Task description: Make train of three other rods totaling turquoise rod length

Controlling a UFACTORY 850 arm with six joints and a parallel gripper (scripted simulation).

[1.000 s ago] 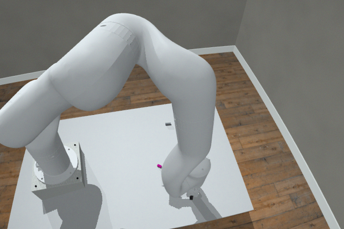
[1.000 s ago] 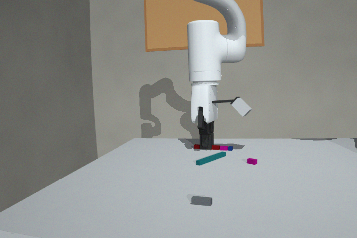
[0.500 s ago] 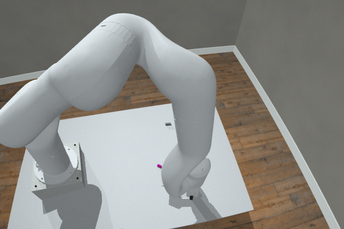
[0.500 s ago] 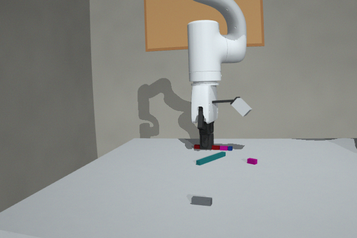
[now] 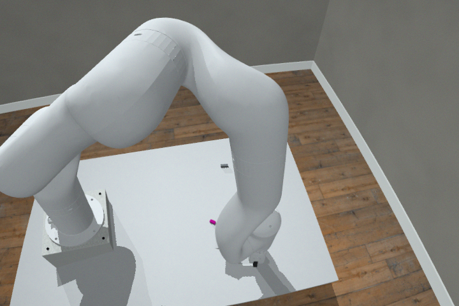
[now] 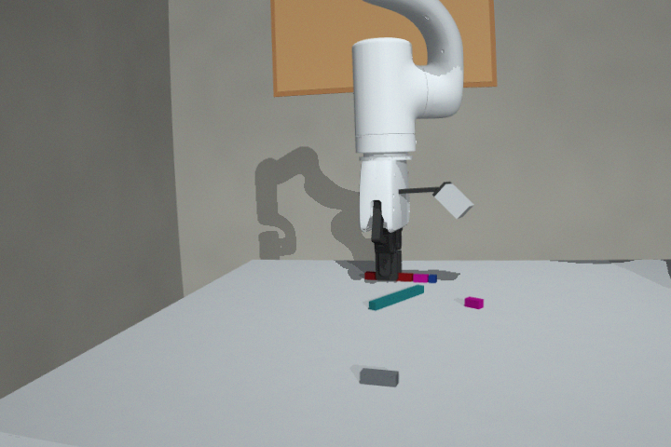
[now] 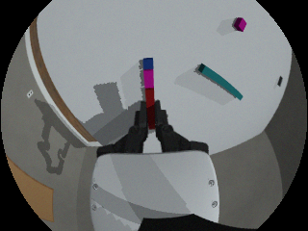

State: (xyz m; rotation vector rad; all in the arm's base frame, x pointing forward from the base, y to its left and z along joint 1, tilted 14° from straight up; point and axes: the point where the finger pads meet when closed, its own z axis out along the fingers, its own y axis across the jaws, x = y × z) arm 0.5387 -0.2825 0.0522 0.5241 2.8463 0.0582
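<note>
My hand is 20 mm above the red rod. Round my hand: turquoise rod 110 mm to the left, 20 mm below; then grey rod 370 mm to the left, 30 mm ahead, 20 mm below; then blue rod 60 mm behind, 20 mm to the left, 20 mm below.
</note>
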